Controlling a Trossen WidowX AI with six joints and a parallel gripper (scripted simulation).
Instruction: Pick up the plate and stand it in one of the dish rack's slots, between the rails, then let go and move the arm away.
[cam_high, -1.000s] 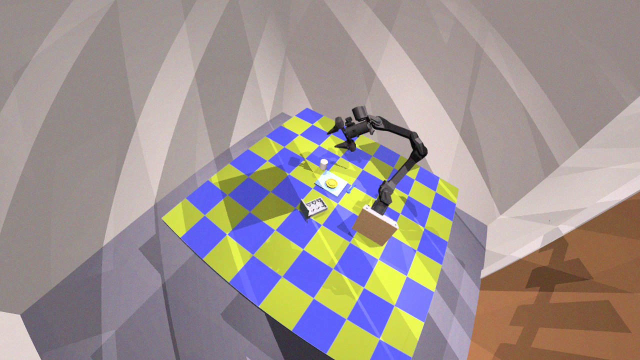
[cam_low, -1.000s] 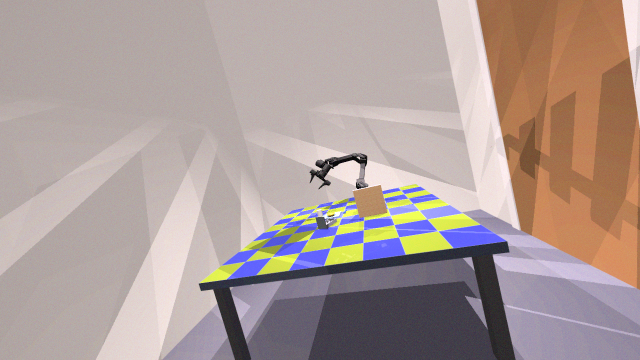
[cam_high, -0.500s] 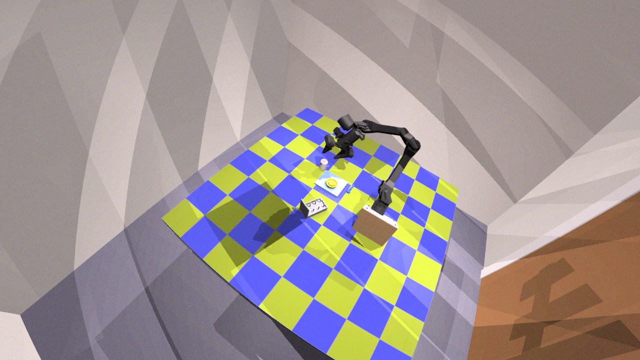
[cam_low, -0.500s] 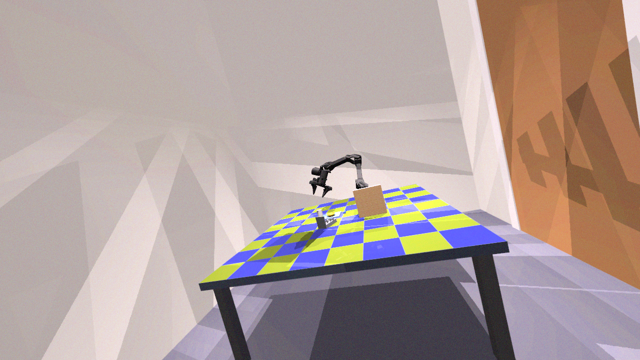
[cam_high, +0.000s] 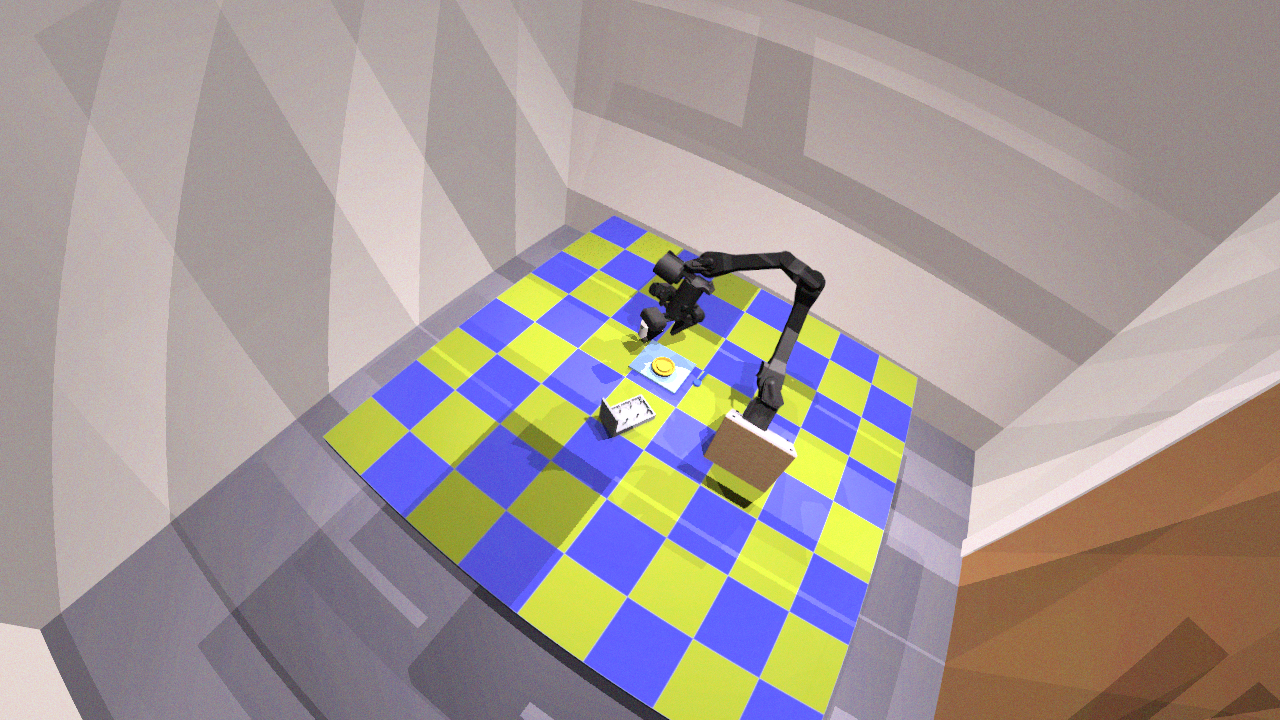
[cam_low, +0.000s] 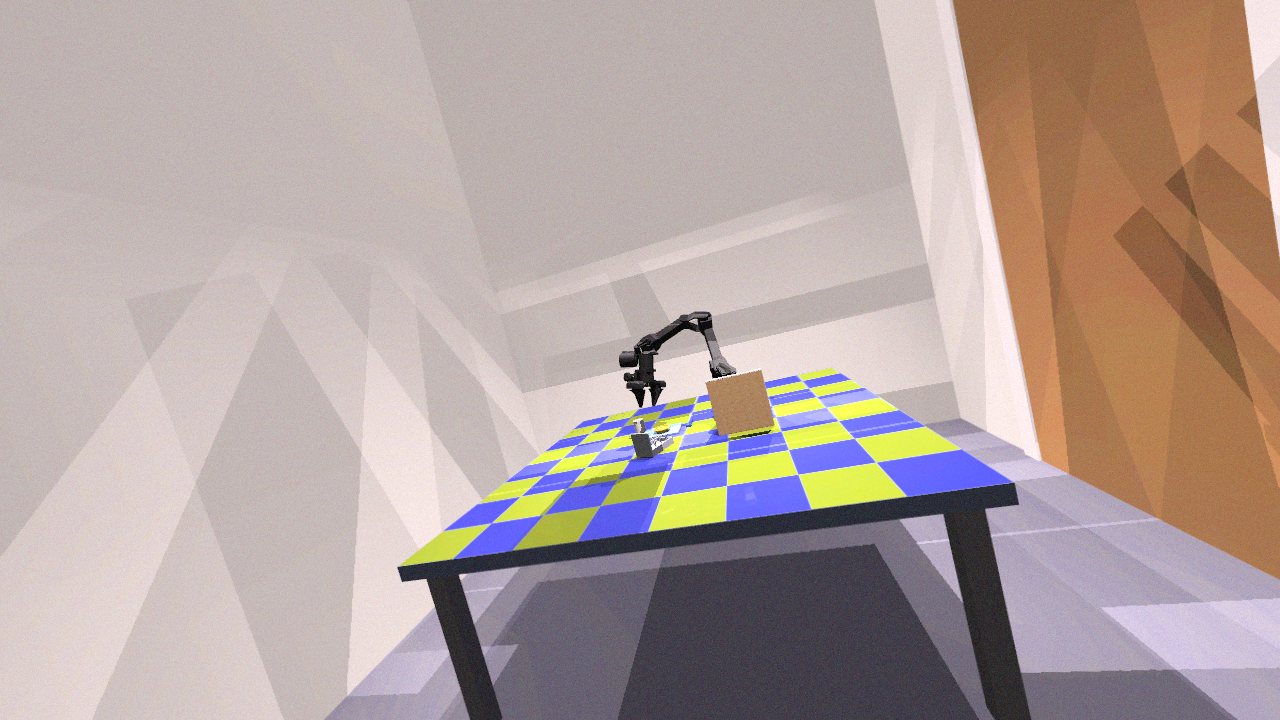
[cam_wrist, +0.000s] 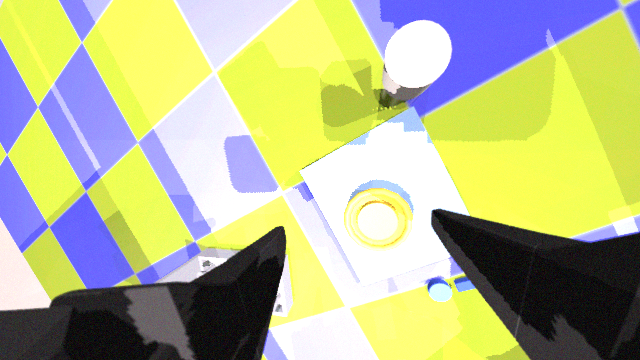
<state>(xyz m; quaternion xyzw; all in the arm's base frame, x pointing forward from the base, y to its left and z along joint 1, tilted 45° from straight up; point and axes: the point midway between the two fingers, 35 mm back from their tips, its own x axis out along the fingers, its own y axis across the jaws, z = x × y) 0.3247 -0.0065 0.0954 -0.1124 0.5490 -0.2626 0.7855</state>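
Now: gripper tip 40 mm past the plate and 90 mm above it. Round my gripper tip: dish rack (60 mm behind, 200 mm to the left, 90 mm below); blue bar (140 mm behind, 50 mm to the right, 110 mm below).
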